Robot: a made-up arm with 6 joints. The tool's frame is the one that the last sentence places.
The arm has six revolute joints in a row. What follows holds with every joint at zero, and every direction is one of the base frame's.
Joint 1 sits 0.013 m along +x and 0.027 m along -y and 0.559 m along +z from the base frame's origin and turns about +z.
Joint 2 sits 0.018 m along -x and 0.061 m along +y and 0.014 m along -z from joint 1 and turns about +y.
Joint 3 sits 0.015 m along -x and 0.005 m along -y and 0.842 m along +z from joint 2 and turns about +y.
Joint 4 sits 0.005 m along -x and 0.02 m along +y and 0.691 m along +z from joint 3 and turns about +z.
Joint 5 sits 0.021 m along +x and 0.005 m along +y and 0.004 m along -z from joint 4 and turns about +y.
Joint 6 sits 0.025 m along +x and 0.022 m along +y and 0.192 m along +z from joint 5 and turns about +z.
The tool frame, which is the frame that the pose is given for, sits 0.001 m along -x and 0.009 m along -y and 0.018 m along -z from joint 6; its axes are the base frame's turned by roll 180, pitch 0 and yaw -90 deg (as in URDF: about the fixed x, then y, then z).
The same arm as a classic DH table. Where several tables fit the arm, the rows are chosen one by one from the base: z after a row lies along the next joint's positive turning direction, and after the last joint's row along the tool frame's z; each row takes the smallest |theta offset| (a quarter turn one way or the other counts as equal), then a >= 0, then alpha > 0; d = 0 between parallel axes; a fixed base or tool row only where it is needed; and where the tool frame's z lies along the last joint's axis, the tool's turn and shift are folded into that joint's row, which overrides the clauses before.
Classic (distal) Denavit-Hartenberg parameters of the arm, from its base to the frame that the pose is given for. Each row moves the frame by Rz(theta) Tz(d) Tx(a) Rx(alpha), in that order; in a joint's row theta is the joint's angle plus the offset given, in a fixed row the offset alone. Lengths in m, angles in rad.
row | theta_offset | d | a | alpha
base (fixed) | -1.1221 | 0 | 0.03 | 0
joint 1 | 1.1221 | 0.545 | -0.018 | -1.5708
joint 2 | 1.553 | 0 | -0.8421 | 0
joint 3 | -1.553 | 0.076 | -0.005 | 1.5708
joint 4 | 0 | 0.687 | 0.021 | -1.5708
joint 5 | 0 | 0.027 | 0.025 | 1.5708
joint 6 | 1.4601 | 0 | -0.0091 | 3.1416
tool (fixed) | 3.0309 | -0.174 | 0 | 0

